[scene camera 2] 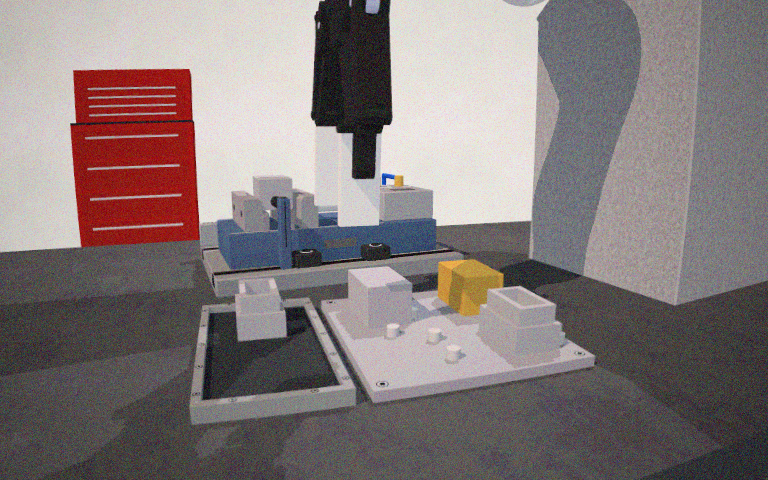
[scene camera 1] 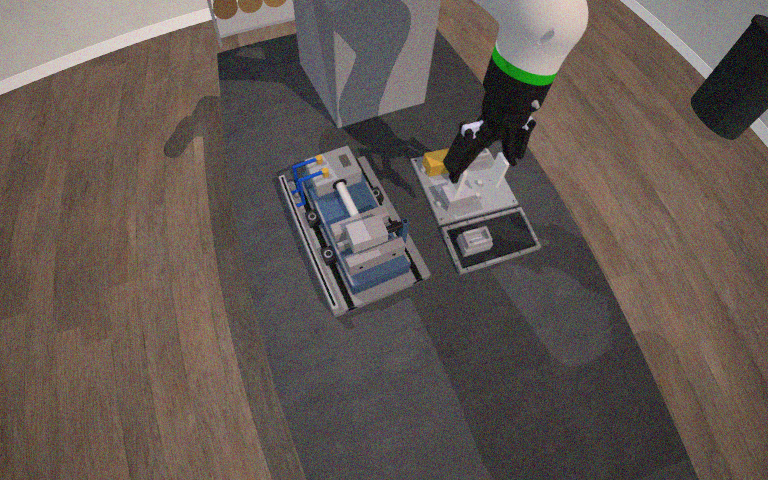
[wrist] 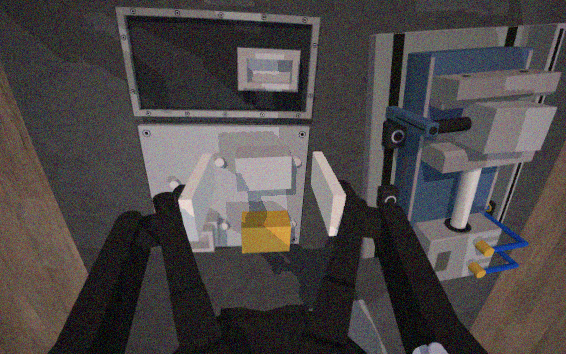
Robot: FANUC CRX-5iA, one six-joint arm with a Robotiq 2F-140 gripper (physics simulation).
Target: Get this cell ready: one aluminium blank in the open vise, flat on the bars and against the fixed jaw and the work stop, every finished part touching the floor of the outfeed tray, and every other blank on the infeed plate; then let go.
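Places are measured from the arm's base along level axes (x right, y back, z down), in metres.
Pixels of known places: gripper, fingertip midpoint: (scene camera 2: 343, 213) (scene camera 1: 473, 186) (wrist: 263, 169).
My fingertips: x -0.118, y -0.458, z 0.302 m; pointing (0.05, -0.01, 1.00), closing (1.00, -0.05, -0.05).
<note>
Behind a point stands the place of what it marks.
My gripper (scene camera 1: 481, 177) {x -0.118, y -0.458, z 0.302 m} (scene camera 2: 343, 210) {x -0.118, y -0.458, z 0.302 m} (wrist: 263, 169) {x -0.118, y -0.458, z 0.302 m} is open and empty, above the infeed plate (scene camera 1: 499, 196) {x -0.214, y -0.441, z 0.394 m} (scene camera 2: 407, 376) {x -0.236, y -0.440, z 0.394 m} (wrist: 162, 155) {x -0.229, y -0.433, z 0.394 m}. On that plate, a plain grey blank (scene camera 1: 459, 199) {x -0.107, y -0.445, z 0.360 m} (scene camera 2: 378, 297) {x -0.144, y -0.435, z 0.368 m} (wrist: 263, 172) {x -0.114, y -0.428, z 0.358 m} shows between the fingers in the wrist view, below them. A stepped, pocketed finished part (scene camera 2: 518, 325) {x -0.224, y -0.351, z 0.372 m} also stands on the plate, partly hidden in the wrist view. Another finished part (scene camera 1: 474, 241) {x -0.106, y -0.533, z 0.376 m} (scene camera 2: 260, 319) {x -0.141, y -0.531, z 0.380 m} (wrist: 242, 70) {x -0.136, y -0.530, z 0.361 m} stands upright in the outfeed tray (scene camera 1: 500, 260) {x -0.149, y -0.580, z 0.392 m} (scene camera 2: 271, 400) {x -0.251, y -0.531, z 0.392 m}. A grey blank (scene camera 1: 362, 233) {x 0.108, y -0.506, z 0.286 m} (scene camera 2: 272, 185) {x 0.068, y -0.502, z 0.294 m} (wrist: 510, 127) {x 0.087, y -0.503, z 0.286 m} sits between the jaws of the vise (scene camera 1: 379, 277) {x 0.094, y -0.563, z 0.348 m} (scene camera 2: 317, 244) {x 0.048, y -0.454, z 0.362 m} (wrist: 419, 65) {x 0.036, y -0.544, z 0.359 m}; its seating and exact contacts are unclear.
A yellow block (scene camera 1: 435, 163) {x -0.092, y -0.350, z 0.359 m} (scene camera 2: 470, 286) {x -0.139, y -0.350, z 0.367 m} (wrist: 266, 232) {x -0.109, y -0.348, z 0.358 m} is at the plate's edge. Small white pegs (scene camera 2: 434, 335) {x -0.186, y -0.402, z 0.389 m} rise from the plate. The blue stop post (scene camera 2: 283, 232) {x 0.022, y -0.495, z 0.341 m} (wrist: 410, 120) {x 0.022, y -0.496, z 0.331 m} stands beside the vise. A tall grey pedestal (scene camera 1: 373, 62) {x -0.014, y -0.145, z 0.228 m} (scene camera 2: 640, 169) {x -0.102, y -0.132, z 0.267 m} stands behind.
</note>
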